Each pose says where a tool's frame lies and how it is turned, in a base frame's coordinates. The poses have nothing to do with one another.
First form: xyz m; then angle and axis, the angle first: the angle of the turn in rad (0 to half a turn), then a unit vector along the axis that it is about.
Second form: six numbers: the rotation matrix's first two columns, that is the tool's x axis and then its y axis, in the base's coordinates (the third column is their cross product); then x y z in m. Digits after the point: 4 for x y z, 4 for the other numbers.
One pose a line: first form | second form
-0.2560, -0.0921, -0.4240, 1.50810, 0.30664, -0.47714, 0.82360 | 0.1508, 0.6848, 0.7129, -0.9591, 0.2761, -0.0623, -0.2560, -0.0921, -0.4240
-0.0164, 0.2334, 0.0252, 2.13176, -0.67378, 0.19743, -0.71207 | 0.1635, -0.8067, 0.5678, 0.3991, -0.4723, -0.7859, -0.0164, 0.2334, 0.0252
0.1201, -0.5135, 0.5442, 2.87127, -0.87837, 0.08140, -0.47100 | 0.5514, -0.2662, 0.7907, -0.0146, -0.9507, -0.3098, 0.1201, -0.5135, 0.5442
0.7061, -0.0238, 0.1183, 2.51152, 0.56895, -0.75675, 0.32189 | -0.2227, -0.5888, 0.7770, -0.9681, 0.2274, -0.1052, 0.7061, -0.0238, 0.1183
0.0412, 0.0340, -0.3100, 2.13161, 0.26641, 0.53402, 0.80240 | -0.4232, 0.8974, -0.1248, -0.4616, -0.0950, 0.8820, 0.0412, 0.0340, -0.3100
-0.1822, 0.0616, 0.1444, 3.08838, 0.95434, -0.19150, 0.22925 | 0.8217, -0.3531, 0.4474, -0.3774, -0.9253, -0.0370, -0.1822, 0.0616, 0.1444
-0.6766, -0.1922, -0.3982, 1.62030, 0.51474, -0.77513, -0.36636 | 0.2286, -0.7846, 0.5763, -0.0528, 0.5811, 0.8121, -0.6766, -0.1922, -0.3982
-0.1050, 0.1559, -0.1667, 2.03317, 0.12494, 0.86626, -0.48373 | -0.4235, -0.2764, -0.8627, 0.5894, 0.6391, -0.4941, -0.1050, 0.1559, -0.1667
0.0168, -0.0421, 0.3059, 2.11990, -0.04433, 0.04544, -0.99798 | -0.5189, -0.8543, 0.0286, 0.8482, -0.5188, -0.1068, 0.0168, -0.0421, 0.3059
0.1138, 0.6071, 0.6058, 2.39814, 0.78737, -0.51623, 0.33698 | 0.3402, -0.4776, 0.8100, -0.9338, -0.2735, 0.2309, 0.1138, 0.6071, 0.6058
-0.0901, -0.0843, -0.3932, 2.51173, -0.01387, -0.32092, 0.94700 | -0.8078, 0.5659, 0.1653, -0.5498, -0.6219, -0.5577, -0.0901, -0.0843, -0.3932
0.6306, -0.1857, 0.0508, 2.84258, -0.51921, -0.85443, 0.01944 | -0.4284, 0.8733, 0.2320, 0.8618, 0.4721, -0.1854, 0.6306, -0.1857, 0.0508
